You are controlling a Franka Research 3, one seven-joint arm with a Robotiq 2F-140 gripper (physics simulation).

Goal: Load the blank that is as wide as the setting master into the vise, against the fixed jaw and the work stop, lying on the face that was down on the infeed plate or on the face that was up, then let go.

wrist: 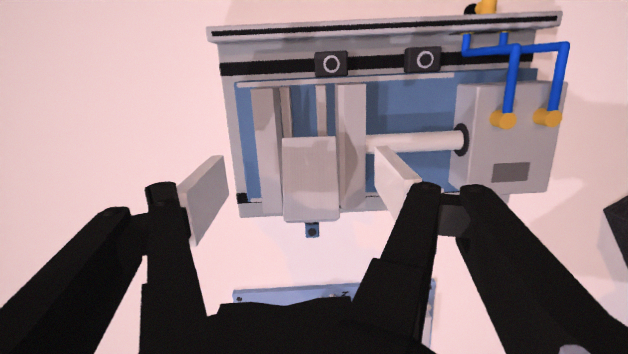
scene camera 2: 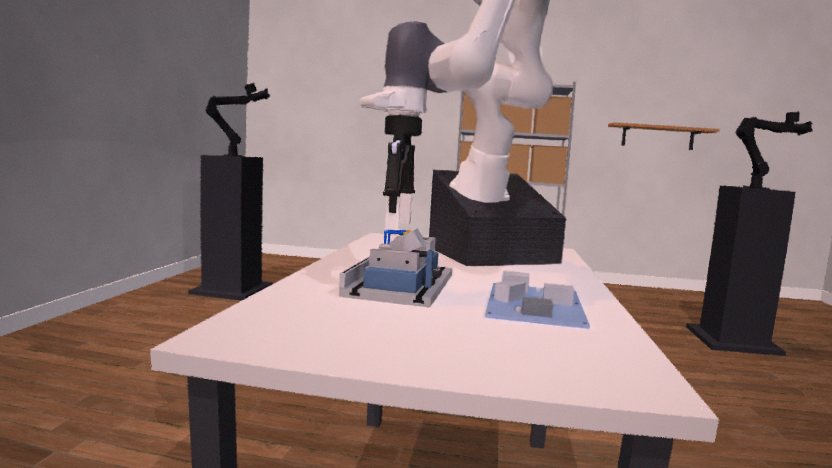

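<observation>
A light grey blank [scene camera 2: 410, 239] [wrist: 310, 177] sits in the vise between the fixed jaw [scene camera 2: 395, 260] [wrist: 265, 150] and the moving jaw [wrist: 352, 145]. In the scene view it stands above the jaws, with a sloping top and a corner pointing up, so it looks tilted. The blue work stop [scene camera 2: 430, 268] [wrist: 312, 230] is by its near end in the wrist view; contact with it cannot be told. My gripper [scene camera 2: 398, 218] [wrist: 300, 170] is open and empty above the vise, its fingers spread wide on either side of the blank.
The blue infeed plate [scene camera 2: 567, 318] [wrist: 280, 296] bears several light grey blocks and a darker grey block [scene camera 2: 536, 306]. Blue pipes [wrist: 514, 80] with yellow fittings rise above the vise's cylinder housing [wrist: 515, 145]. A raised rail [wrist: 385, 26] runs along the vise's far side.
</observation>
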